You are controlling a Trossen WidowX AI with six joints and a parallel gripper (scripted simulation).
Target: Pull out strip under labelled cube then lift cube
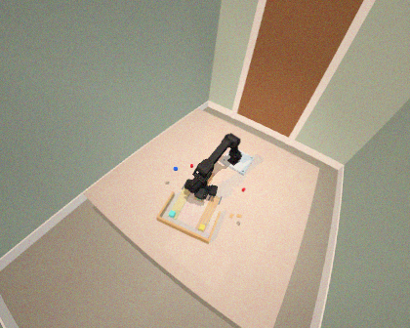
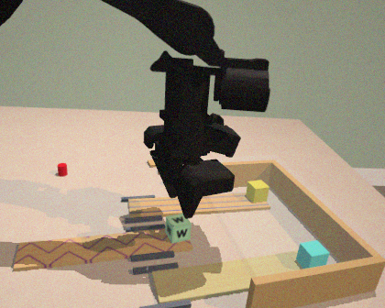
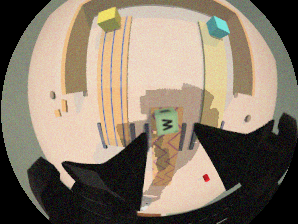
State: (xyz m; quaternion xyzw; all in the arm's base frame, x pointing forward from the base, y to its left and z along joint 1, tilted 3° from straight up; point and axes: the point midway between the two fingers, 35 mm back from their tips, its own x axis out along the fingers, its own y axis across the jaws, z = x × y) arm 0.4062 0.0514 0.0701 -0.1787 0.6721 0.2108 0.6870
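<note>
The labelled cube is 40 mm below my gripper tip.
</note>
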